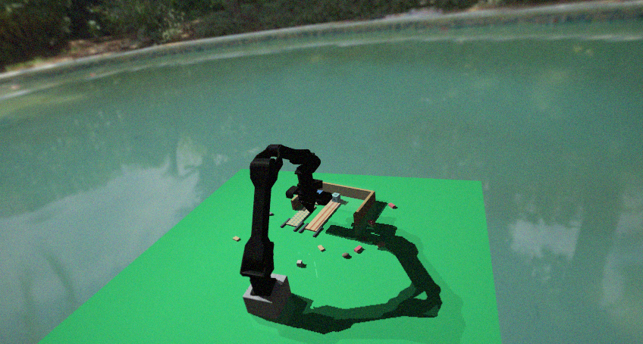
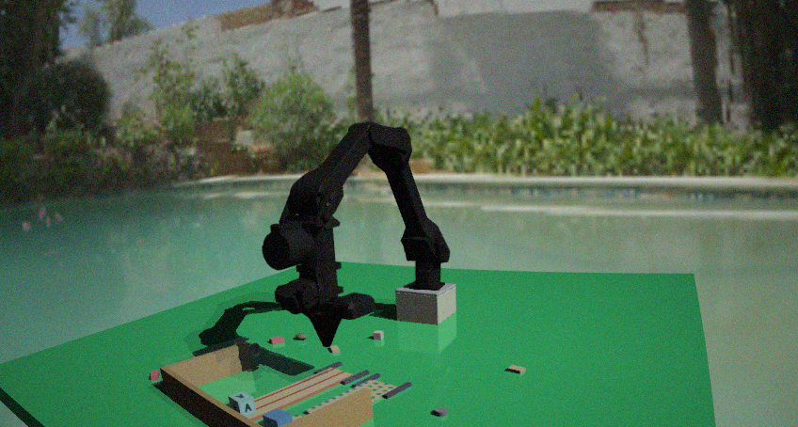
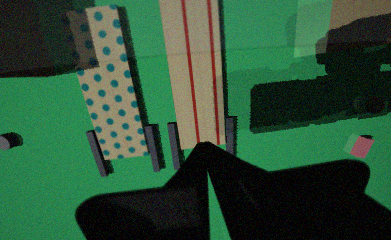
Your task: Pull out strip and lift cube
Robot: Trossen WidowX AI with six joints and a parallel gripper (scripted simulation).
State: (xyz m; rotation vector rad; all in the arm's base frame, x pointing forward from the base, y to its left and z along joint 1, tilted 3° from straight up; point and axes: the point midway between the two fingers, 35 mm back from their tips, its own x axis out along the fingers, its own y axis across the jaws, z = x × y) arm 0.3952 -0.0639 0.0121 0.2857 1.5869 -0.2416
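My gripper tip is now 70 mm to the right of the dotted strip, 70 mm short of it and 60 mm above it.
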